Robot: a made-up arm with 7 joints.
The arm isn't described. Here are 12 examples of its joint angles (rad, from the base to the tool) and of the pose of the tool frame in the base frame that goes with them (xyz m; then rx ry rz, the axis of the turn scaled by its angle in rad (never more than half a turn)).
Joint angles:
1: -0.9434 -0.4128 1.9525 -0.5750 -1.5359 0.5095 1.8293
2: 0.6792 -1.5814 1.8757 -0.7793 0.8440 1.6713 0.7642
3: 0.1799 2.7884 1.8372 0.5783 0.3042 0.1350 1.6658
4: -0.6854 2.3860 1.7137 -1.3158 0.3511 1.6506 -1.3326
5: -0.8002 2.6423 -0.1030 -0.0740 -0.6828 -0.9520 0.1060
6: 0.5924 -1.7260 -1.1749 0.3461 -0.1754 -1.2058 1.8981
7: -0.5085 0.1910 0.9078 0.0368 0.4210 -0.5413 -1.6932
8: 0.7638 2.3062 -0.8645 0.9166 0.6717 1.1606 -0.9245
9: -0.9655 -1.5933 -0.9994 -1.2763 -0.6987 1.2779 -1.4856
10: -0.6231 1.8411 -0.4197 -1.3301 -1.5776 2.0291 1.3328
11: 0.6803 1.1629 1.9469 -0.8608 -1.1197 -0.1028 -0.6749
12: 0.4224 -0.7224 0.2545 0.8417 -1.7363 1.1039 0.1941
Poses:
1: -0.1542 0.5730 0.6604 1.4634 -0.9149 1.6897
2: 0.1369 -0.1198 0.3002 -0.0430 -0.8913 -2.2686
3: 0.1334 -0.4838 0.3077 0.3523 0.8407 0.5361
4: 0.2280 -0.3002 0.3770 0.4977 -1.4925 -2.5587
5: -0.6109 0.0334 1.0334 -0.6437 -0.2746 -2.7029
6: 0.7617 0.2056 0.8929 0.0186 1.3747 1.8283
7: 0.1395 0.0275 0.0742 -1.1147 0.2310 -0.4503
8: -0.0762 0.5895 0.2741 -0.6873 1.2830 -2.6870
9: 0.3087 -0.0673 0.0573 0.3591 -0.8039 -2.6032
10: -0.7464 -0.0351 1.0623 1.8746 -0.0632 1.0253
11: 0.4948 0.3216 1.1227 1.5539 -0.7567 -0.1213
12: 0.2692 0.4244 0.9317 -0.6236 2.4054 -0.9274
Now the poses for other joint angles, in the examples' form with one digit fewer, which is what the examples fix.
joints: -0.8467 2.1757 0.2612 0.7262 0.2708 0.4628 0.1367
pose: -0.707 -0.261 0.850 -1.395 1.030 -1.603
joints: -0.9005 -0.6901 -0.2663 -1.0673 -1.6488 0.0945 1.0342
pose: 0.351 -0.385 0.276 0.238 -0.431 0.018
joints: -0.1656 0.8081 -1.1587 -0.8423 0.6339 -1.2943 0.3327
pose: -0.203 -0.436 0.478 1.744 0.429 -0.434
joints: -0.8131 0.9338 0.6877 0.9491 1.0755 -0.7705 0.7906
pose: -0.229 -0.551 0.512 0.098 2.611 -1.178
